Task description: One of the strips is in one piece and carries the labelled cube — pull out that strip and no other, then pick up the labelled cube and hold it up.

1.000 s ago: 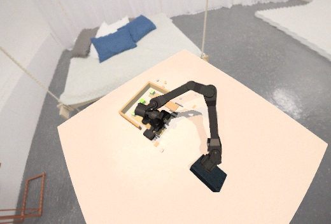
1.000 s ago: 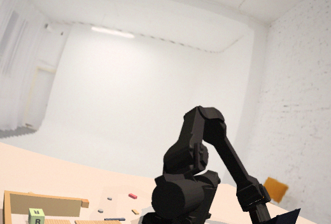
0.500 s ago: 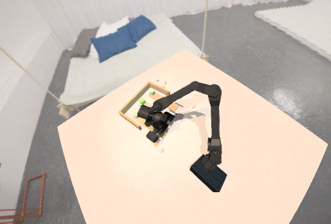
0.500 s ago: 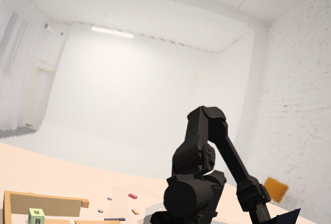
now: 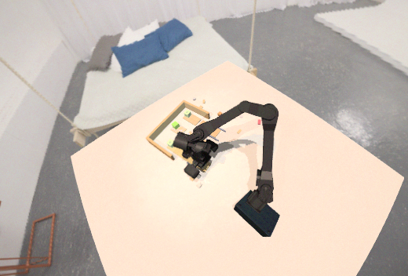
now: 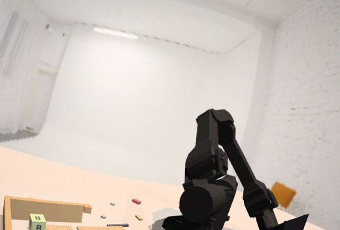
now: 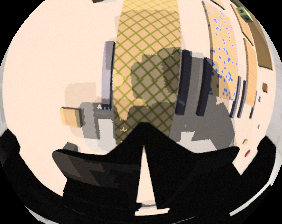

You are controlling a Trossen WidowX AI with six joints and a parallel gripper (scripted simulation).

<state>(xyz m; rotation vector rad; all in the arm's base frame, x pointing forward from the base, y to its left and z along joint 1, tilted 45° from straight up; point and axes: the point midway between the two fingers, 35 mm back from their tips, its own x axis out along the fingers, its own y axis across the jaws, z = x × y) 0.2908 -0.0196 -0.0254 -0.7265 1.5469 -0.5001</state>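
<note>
The yellow chequered strip is 10 cm ahead of my gripper tip and 2 cm to the left of it.
</note>
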